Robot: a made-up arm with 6 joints. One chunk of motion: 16 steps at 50 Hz.
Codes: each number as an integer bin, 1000 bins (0 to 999) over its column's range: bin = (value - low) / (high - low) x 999, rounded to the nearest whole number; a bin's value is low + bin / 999 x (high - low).
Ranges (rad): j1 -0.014..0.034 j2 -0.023..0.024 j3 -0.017..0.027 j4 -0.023..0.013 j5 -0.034..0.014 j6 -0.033..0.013
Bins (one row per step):
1: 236 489 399 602 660 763
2: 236 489 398 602 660 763
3: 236 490 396 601 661 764
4: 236 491 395 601 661 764
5: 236 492 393 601 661 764
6: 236 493 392 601 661 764
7: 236 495 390 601 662 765
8: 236 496 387 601 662 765
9: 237 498 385 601 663 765
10: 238 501 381 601 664 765
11: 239 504 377 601 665 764
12: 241 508 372 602 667 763
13: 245 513 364 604 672 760
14: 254 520 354 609 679 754
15: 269 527 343 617 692 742
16: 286 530 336 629 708 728
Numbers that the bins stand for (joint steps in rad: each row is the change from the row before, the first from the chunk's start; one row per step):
1: -0.00266 0.00001 0.00057 -0.00131 -0.00229 0.00213
2: -0.00266 0.00001 0.00053 -0.00131 -0.00229 0.00213
3: -0.00266 0.00005 0.00044 -0.00134 -0.00224 0.00218
4: -0.00266 0.00010 0.00040 -0.00134 -0.00224 0.00218
5: -0.00266 0.00015 0.00031 -0.00134 -0.00224 0.00218
6: -0.00266 0.00019 0.00027 -0.00134 -0.00224 0.00218
7: -0.00266 0.00029 0.00018 -0.00134 -0.00219 0.00223
8: -0.00266 0.00034 0.00005 -0.00134 -0.00219 0.00223
9: -0.00261 0.00043 -0.00004 -0.00134 -0.00214 0.00223
10: -0.00256 0.00057 -0.00022 -0.00134 -0.00210 0.00223
11: -0.00252 0.00071 -0.00040 -0.00134 -0.00205 0.00218
12: -0.00242 0.00090 -0.00062 -0.00131 -0.00195 0.00213
13: -0.00223 0.00114 -0.00097 -0.00123 -0.00171 0.00199
14: -0.00180 0.00146 -0.00141 -0.00105 -0.00138 0.00172
15: -0.00108 0.00179 -0.00189 -0.00077 -0.00075 0.00117
16: -0.00026 0.00193 -0.00220 -0.00033 0.00002 0.00052

